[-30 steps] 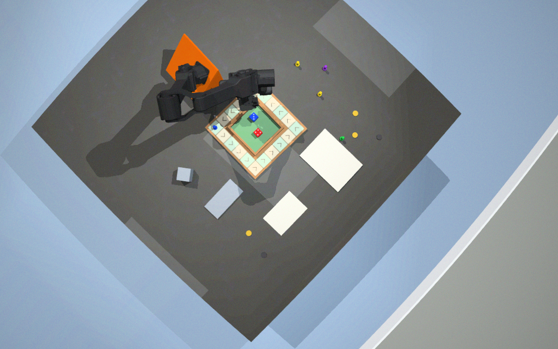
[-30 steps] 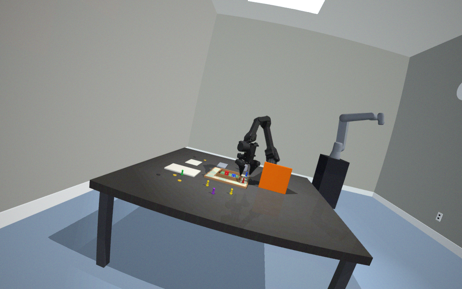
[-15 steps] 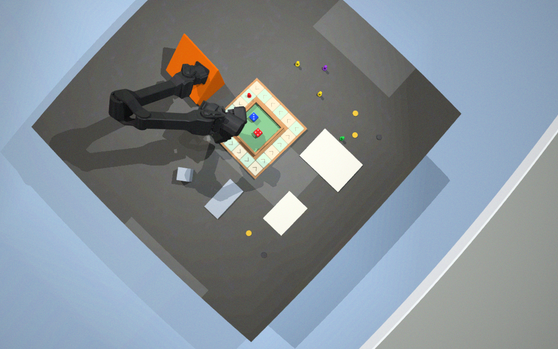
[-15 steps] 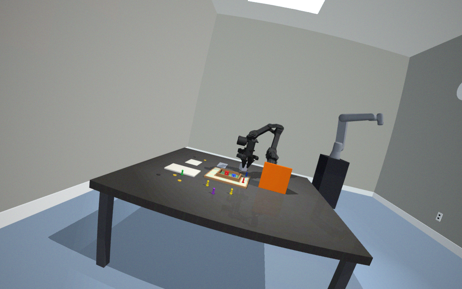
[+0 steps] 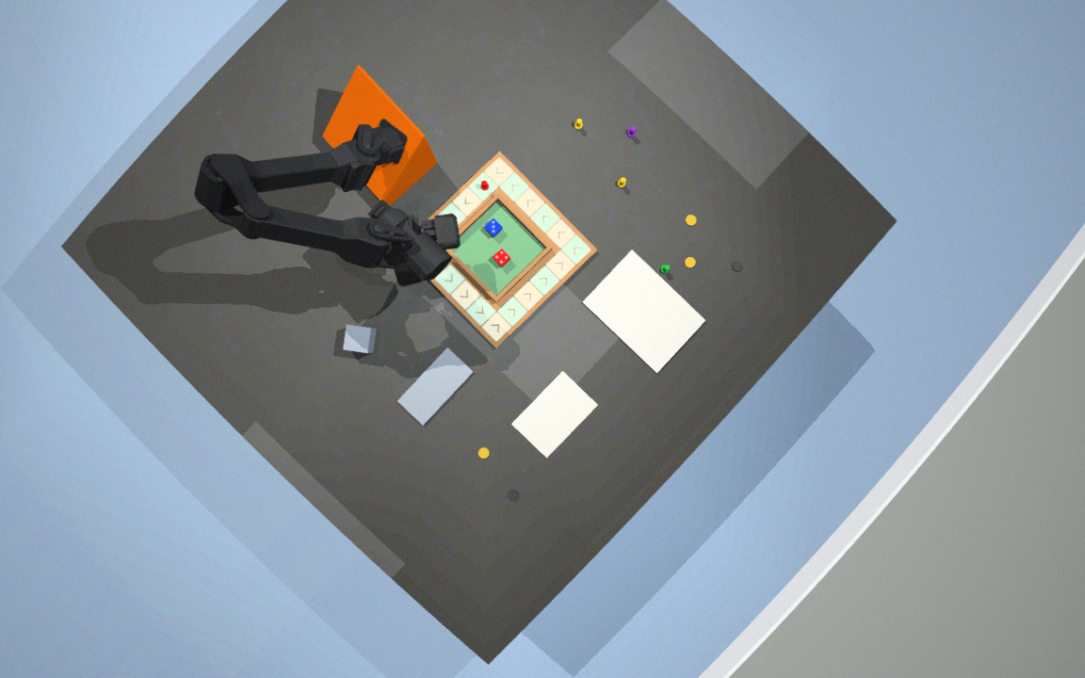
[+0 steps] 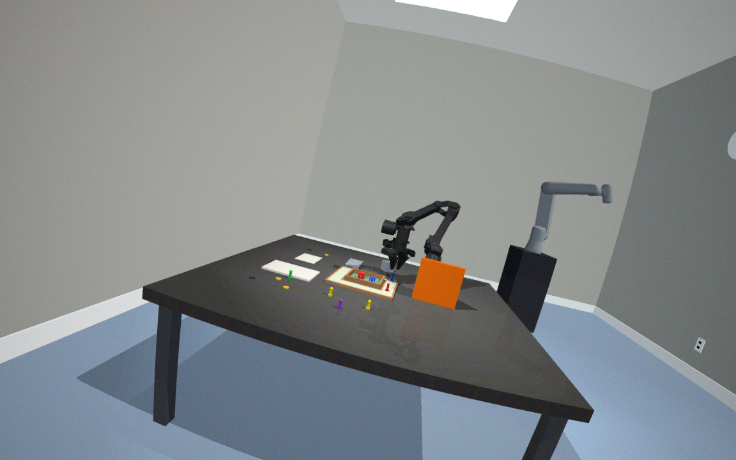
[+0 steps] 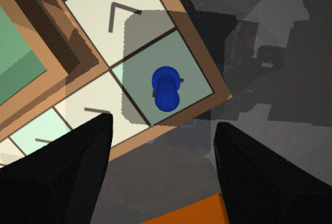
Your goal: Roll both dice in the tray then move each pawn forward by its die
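My gripper tip is now 4 cm above the blue pawn. Also, from my gripper tip: green tray: 12 cm ahead, 10 cm to the left, 6 cm below; then red pawn: 18 cm to the left, 4 cm below, 2 cm ahead; then grey block: 22 cm to the right, 4 cm below, 3 cm ahead.
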